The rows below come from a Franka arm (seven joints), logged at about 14 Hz.
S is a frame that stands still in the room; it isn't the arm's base.
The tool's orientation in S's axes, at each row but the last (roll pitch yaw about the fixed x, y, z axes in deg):
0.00, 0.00, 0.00
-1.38, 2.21, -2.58
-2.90, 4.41, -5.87
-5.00, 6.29, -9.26
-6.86, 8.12, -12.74
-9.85, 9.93, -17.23
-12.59, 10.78, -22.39
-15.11, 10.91, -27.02
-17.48, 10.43, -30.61
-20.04, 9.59, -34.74
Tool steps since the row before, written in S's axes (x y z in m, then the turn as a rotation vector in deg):
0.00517, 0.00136, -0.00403, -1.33, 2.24, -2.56
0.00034, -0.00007, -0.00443, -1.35, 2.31, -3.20
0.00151, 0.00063, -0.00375, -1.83, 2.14, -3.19
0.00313, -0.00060, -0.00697, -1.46, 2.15, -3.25
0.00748, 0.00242, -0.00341, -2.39, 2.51, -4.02
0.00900, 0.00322, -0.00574, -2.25, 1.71, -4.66
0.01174, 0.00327, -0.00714, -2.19, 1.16, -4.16
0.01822, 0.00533, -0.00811, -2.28, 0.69, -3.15
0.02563, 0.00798, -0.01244, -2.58, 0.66, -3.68
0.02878, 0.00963, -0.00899, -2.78, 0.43, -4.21
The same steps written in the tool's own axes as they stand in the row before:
0.00517, 0.00136, -0.00403, -1.33, 2.24, -2.56
0.00051, 0.00005, -0.00441, -1.33, 2.32, -3.20
0.00172, 0.00096, -0.00358, -1.79, 2.11, -3.23
0.00393, 0.00049, -0.00656, -1.42, 2.18, -3.25
0.00718, 0.00427, -0.00192, -2.29, 2.43, -4.13
0.00852, 0.00640, -0.00329, -1.81, 1.82, -4.81
0.01078, 0.00845, -0.00346, -1.65, 1.22, -4.39
0.01510, 0.01397, -0.00177, -1.71, 0.52, -3.52
0.01995, 0.02170, -0.00258, -1.85, 0.51, -4.12
0.01941, 0.02484, 0.00285, -1.79, 0.41, -4.72

